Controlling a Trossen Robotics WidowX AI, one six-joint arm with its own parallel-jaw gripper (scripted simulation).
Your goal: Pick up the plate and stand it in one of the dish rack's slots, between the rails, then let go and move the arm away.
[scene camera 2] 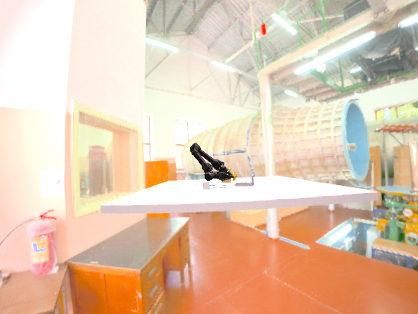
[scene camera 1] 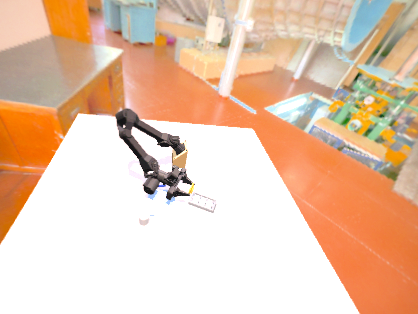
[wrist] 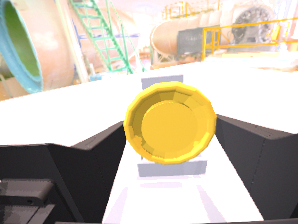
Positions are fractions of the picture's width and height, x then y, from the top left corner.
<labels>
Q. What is my gripper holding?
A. A yellow plate.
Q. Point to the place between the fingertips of my gripper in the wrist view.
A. At 0.57,0.55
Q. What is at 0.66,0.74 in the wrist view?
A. A dish rack.
</labels>
